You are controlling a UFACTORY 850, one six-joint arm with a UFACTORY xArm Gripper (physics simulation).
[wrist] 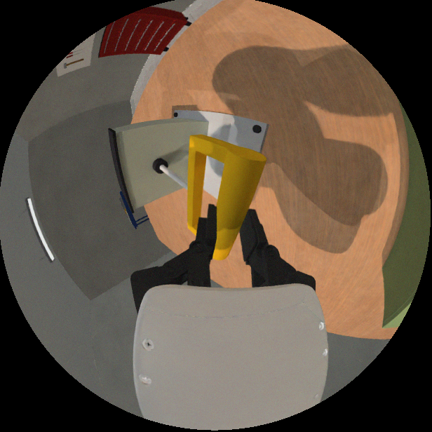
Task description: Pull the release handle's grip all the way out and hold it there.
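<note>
The release handle's yellow grip (242,187) is a loop with a thick bar on the right and a thinner bar on the left. A light rod (173,177) runs from a black collar (160,166) on the pale housing (155,145) to behind the grip, so the grip stands apart from the housing. My gripper (228,218) is shut on the thick bar of the grip, near its lower end, with one finger inside the loop and one outside. The rod's far end is hidden behind the grip.
The housing stands on a grey base plate (242,131) with dark bolts, on a round-edged wooden table (320,300). A small dark blue object (129,212) shows beside the housing's black edge. A red slatted object (140,32) is at the upper left, beyond the table.
</note>
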